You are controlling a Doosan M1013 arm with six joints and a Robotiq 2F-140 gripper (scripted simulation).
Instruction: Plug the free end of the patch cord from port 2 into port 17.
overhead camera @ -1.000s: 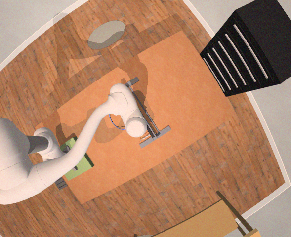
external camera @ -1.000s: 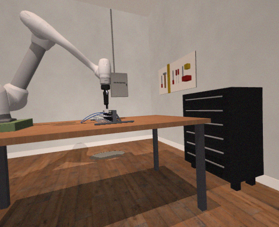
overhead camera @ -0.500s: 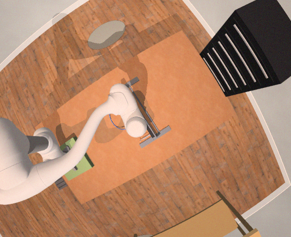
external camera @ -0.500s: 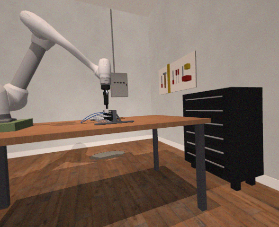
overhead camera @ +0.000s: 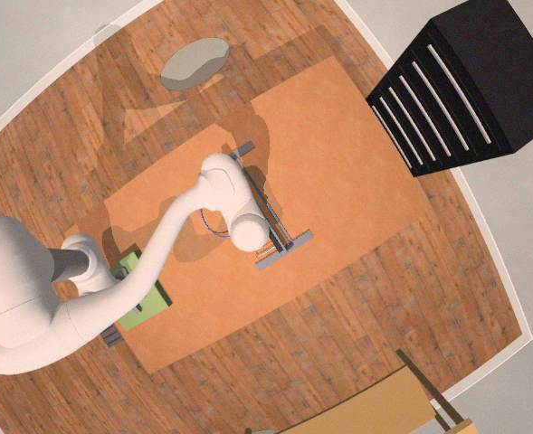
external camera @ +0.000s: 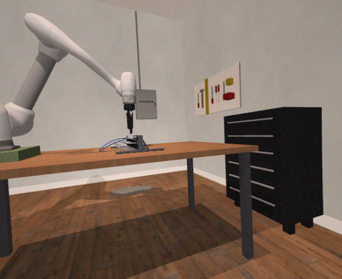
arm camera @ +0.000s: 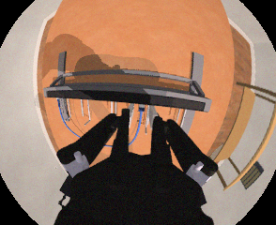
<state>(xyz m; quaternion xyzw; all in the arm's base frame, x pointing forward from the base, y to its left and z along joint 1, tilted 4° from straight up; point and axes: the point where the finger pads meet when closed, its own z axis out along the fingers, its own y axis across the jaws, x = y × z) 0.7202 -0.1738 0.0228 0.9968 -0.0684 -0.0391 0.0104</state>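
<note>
Right now the pale plug is 30 mm below my hand and 10 mm ahead of it.
</note>
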